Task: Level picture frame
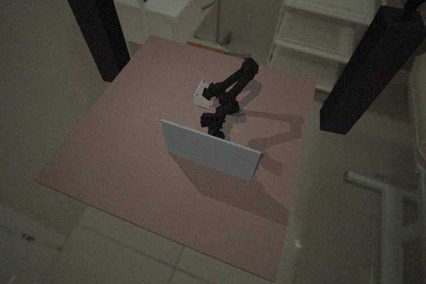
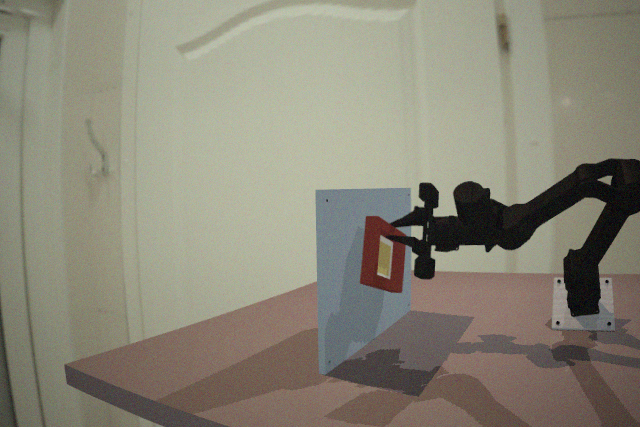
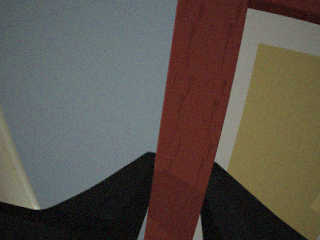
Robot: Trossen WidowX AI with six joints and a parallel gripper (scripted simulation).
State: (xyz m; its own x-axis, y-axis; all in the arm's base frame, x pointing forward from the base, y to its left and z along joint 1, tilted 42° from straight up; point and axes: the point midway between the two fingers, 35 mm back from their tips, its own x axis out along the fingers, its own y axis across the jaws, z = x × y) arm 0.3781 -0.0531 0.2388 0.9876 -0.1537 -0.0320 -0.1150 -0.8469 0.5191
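My gripper tip is 10 mm short of the red picture frame, 20 mm to the right of it and 50 mm above it. Round my gripper tip: wall panel: 20 mm ahead, 10 mm to the left, 70 mm below.
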